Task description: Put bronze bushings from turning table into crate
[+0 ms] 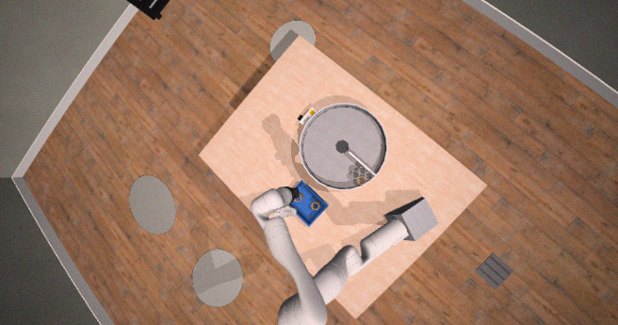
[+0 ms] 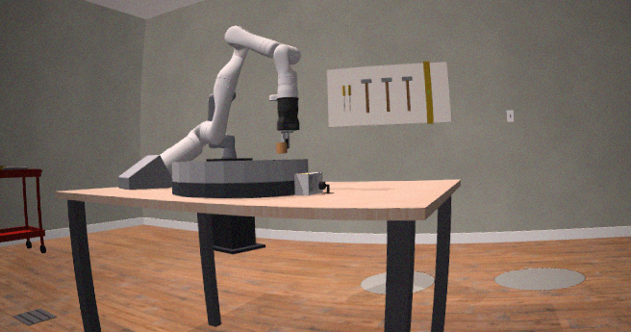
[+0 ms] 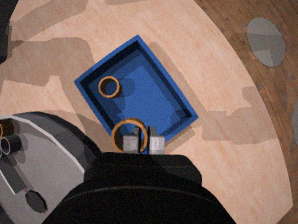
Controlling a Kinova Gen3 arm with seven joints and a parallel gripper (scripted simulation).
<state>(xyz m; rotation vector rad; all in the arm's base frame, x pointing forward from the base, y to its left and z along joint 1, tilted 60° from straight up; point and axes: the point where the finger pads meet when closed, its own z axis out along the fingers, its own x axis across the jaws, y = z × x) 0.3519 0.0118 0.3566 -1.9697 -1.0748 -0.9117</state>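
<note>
My gripper is now 130 mm above the blue crate and 50 mm past it. Round my hand: grey turning table (320 mm to the right, 100 mm below, 70 mm ahead).
</note>
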